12 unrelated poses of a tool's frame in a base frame.
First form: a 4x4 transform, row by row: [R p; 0 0 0 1], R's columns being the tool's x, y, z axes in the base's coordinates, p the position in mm. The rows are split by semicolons.
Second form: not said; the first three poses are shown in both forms.
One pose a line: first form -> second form
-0.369 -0.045 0.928 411; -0.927 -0.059 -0.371 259; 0.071 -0.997 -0.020 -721; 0 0 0 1 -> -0.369 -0.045 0.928 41.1; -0.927 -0.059 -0.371 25.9; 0.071 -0.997 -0.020 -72.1; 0 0 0 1
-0.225 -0.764 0.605 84; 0.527 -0.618 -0.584 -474; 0.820 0.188 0.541 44; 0 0 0 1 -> -0.225 -0.764 0.605 8.4; 0.527 -0.618 -0.584 -47.4; 0.820 0.188 0.541 4.4; 0 0 0 1
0.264 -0.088 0.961 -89; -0.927 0.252 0.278 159; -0.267 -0.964 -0.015 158; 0 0 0 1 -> 0.264 -0.088 0.961 -8.9; -0.927 0.252 0.278 15.9; -0.267 -0.964 -0.015 15.8; 0 0 0 1
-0.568 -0.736 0.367 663; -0.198 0.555 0.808 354; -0.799 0.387 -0.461 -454; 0 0 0 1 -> -0.568 -0.736 0.367 66.3; -0.198 0.555 0.808 35.4; -0.799 0.387 -0.461 -45.4; 0 0 0 1
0.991 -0.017 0.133 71; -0.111 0.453 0.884 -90; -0.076 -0.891 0.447 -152; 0 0 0 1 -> 0.991 -0.017 0.133 7.1; -0.111 0.453 0.884 -9.0; -0.076 -0.891 0.447 -15.2; 0 0 0 1
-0.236 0.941 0.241 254; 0.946 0.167 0.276 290; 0.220 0.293 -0.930 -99; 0 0 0 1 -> -0.236 0.941 0.241 25.4; 0.946 0.167 0.276 29.0; 0.220 0.293 -0.930 -9.9; 0 0 0 1
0.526 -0.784 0.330 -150; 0.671 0.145 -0.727 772; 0.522 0.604 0.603 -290; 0 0 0 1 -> 0.526 -0.784 0.330 -15.0; 0.671 0.145 -0.727 77.2; 0.522 0.604 0.603 -29.0; 0 0 0 1
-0.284 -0.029 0.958 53; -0.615 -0.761 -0.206 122; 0.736 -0.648 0.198 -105; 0 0 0 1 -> -0.284 -0.029 0.958 5.3; -0.615 -0.761 -0.206 12.2; 0.736 -0.648 0.198 -10.5; 0 0 0 1
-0.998 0.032 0.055 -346; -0.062 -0.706 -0.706 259; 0.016 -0.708 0.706 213; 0 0 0 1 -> -0.998 0.032 0.055 -34.6; -0.062 -0.706 -0.706 25.9; 0.016 -0.708 0.706 21.3; 0 0 0 1
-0.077 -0.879 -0.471 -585; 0.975 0.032 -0.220 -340; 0.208 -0.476 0.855 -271; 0 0 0 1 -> -0.077 -0.879 -0.471 -58.5; 0.975 0.032 -0.220 -34.0; 0.208 -0.476 0.855 -27.1; 0 0 0 1
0.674 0.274 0.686 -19; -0.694 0.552 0.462 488; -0.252 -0.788 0.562 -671; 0 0 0 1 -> 0.674 0.274 0.686 -1.9; -0.694 0.552 0.462 48.8; -0.252 -0.788 0.562 -67.1; 0 0 0 1
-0.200 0.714 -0.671 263; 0.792 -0.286 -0.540 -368; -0.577 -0.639 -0.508 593; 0 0 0 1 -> -0.200 0.714 -0.671 26.3; 0.792 -0.286 -0.540 -36.8; -0.577 -0.639 -0.508 59.3; 0 0 0 1
